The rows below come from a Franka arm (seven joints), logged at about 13 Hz.
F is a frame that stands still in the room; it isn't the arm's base.
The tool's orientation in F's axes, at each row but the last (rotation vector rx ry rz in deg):
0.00, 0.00, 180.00
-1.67, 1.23, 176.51
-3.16, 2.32, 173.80
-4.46, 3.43, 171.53
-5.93, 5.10, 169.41
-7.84, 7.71, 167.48
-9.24, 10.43, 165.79
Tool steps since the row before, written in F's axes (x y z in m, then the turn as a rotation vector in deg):
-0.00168, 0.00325, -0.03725, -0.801, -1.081, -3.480
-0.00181, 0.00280, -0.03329, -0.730, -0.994, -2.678
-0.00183, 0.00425, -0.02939, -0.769, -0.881, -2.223
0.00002, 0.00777, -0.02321, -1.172, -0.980, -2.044
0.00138, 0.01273, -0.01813, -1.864, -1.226, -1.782
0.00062, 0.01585, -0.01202, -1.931, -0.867, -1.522
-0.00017, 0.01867, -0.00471, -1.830, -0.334, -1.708
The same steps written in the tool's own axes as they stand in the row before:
0.00168, -0.00325, -0.03725, 0.801, 1.081, -3.480
0.00262, -0.00313, -0.03321, 0.720, 1.001, -2.678
0.00338, -0.00475, -0.02918, 0.754, 0.904, -2.219
0.00237, -0.00852, -0.02282, 1.128, 1.067, -2.025
0.00227, -0.01372, -0.01730, 1.743, 1.449, -1.736
0.00388, -0.01653, -0.01038, 1.856, 1.135, -1.437
0.00500, -0.01848, -0.00208, 1.903, 0.576, -1.557

